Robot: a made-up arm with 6 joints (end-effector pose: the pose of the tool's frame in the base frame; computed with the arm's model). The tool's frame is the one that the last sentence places.
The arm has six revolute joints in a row. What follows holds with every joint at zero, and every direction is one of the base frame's. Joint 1 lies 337.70 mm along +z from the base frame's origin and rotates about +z. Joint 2 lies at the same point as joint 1 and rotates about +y. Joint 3 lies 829.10 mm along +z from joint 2 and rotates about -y. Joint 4 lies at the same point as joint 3 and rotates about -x. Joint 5 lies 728.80 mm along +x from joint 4 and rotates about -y. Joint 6 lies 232.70 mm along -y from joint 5 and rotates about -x. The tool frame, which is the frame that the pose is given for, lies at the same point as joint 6; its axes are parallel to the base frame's.
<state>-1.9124 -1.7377 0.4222 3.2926 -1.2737 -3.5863</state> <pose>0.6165 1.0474 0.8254 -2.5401 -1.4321 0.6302</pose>
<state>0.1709 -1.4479 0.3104 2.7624 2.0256 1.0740</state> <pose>-1.0649 0.0356 1.1393 1.8570 0.6834 0.0615</pose>
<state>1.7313 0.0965 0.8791 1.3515 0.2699 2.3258</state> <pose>-0.0198 0.4390 1.8379 -1.5916 -1.9141 -1.4284</pose>
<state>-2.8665 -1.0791 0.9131 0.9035 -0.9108 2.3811</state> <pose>1.1117 0.4634 1.3194 -0.3016 -1.7974 0.7491</pose>
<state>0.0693 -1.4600 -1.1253 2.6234 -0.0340 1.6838</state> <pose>-0.1871 0.1896 0.7776 1.9657 -0.1860 0.3937</pose>
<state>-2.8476 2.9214 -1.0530 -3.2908 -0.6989 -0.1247</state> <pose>0.3872 -0.1232 0.0445 0.2497 -0.0924 0.4041</pose>
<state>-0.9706 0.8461 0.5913 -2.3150 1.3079 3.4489</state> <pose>0.8546 -0.9696 0.5380 -0.1952 1.9507 -0.8904</pose>
